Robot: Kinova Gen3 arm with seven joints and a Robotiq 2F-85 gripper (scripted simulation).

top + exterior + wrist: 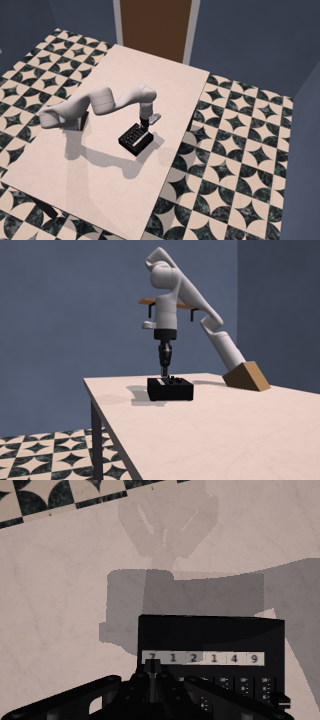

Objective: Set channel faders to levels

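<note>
My gripper is now 3 cm above the channel 1 cap, 2 cm past it and 1 cm to the right of it. Round my hand: channel 2 cap (6 cm behind, 3 cm below, 1 cm to the left); then channel 4 cap (8 cm behind, 3 cm to the right, 3 cm below); then channel 3 cap (7 cm behind, 3 cm below, 1 cm to the right).
</note>
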